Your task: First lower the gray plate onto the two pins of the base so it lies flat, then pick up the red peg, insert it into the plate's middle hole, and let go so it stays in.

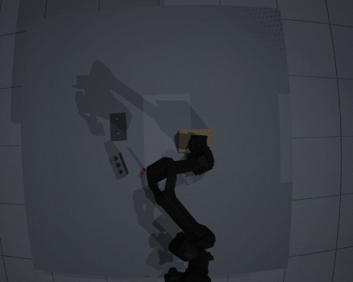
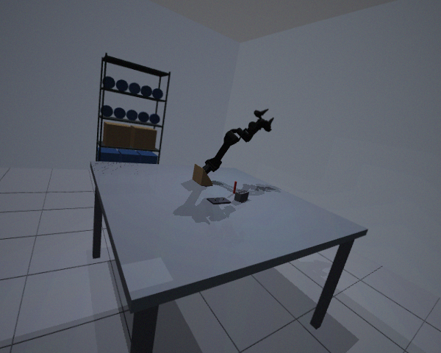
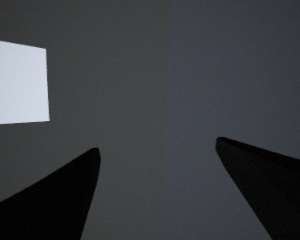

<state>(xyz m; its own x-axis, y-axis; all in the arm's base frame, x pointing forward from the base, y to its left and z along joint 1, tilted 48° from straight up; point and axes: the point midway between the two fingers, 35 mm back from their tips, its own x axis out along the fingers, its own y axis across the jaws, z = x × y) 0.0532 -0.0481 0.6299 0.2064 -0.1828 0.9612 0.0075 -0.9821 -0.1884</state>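
Now: gripper tip 520 mm above the gray plate, 330 mm to the left of it and 290 mm short of it. The rest, counted from my gripper tip: dark base: 550 mm below, 500 mm to the right, 310 mm ahead; then red peg: 520 mm below, 320 mm to the right, 190 mm ahead.
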